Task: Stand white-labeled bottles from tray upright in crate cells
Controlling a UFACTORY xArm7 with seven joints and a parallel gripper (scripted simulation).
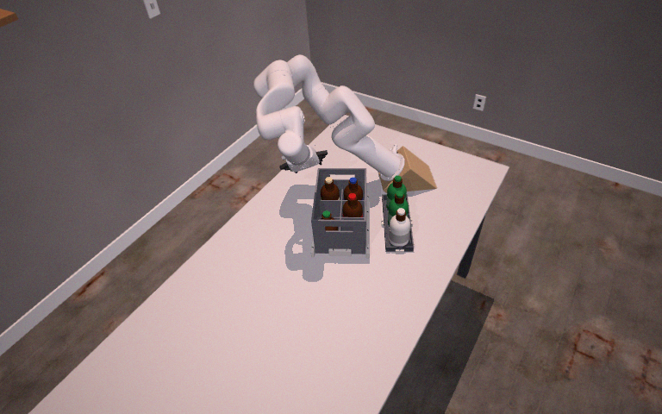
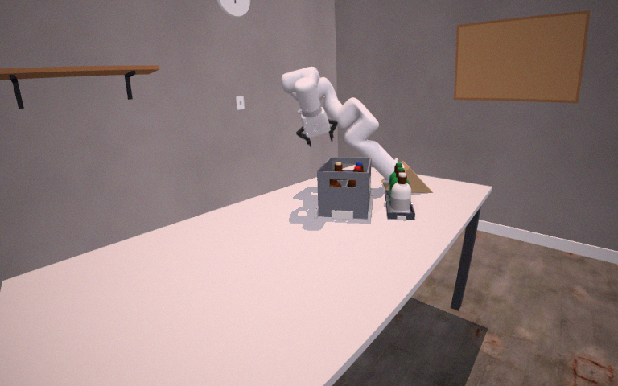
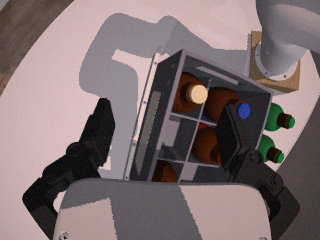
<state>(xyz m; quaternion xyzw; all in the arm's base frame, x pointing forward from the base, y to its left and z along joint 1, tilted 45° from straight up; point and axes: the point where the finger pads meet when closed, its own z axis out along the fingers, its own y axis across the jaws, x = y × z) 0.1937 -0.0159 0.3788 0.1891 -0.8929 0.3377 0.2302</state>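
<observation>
The white-labeled bottle lies 35 cm to the left of my hand, 18 cm below it and 4 cm ahead of it. From my hand the other things lie so: grey crate 18 cm below, 13 cm to the left, 2 cm ahead; then dark tray 33 cm to the left, 25 cm below, 4 cm behind.
</observation>
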